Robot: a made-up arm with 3 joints. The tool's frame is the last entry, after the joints.
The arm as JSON. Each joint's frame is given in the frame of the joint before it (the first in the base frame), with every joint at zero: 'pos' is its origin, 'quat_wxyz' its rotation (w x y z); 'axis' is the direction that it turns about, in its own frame. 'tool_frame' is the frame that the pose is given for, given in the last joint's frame.
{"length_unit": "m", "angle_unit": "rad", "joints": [
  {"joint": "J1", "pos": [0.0, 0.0, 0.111], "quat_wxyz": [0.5, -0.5, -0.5, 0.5], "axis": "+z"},
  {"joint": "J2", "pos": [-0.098, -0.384, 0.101], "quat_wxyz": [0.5, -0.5, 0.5, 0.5], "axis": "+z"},
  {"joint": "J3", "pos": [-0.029, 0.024, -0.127], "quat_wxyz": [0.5, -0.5, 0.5, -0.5], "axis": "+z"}
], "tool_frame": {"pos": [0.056, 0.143, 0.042], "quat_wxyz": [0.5, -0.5, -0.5, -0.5]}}
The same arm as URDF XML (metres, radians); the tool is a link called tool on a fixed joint. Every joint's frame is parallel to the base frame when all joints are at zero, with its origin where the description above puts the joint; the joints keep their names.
<robot name="arm">
<link name="base"/>
<link name="link1"/>
<link name="link2"/>
<link name="link3"/>
<link name="tool"/>
<joint name="J1" type="continuous"><parent link="base"/><child link="link1"/><origin xyz="0 0 0.111" rpy="0 0 0"/><axis xyz="-1 0 0"/></joint>
<joint name="J2" type="continuous"><parent link="link1"/><child link="link2"/><origin xyz="-0.101 -0.098 0.384" rpy="0 0 0"/><axis xyz="0 0 -1"/></joint>
<joint name="J3" type="continuous"><parent link="link2"/><child link="link3"/><origin xyz="-0.029 -0.024 0.127" rpy="0 0 0"/><axis xyz="1 0 0"/></joint>
<joint name="tool_joint" type="fixed"><parent link="link3"/><child link="tool"/><origin xyz="0.042 0.056 0.143" rpy="0 0 0"/></joint>
</robot>

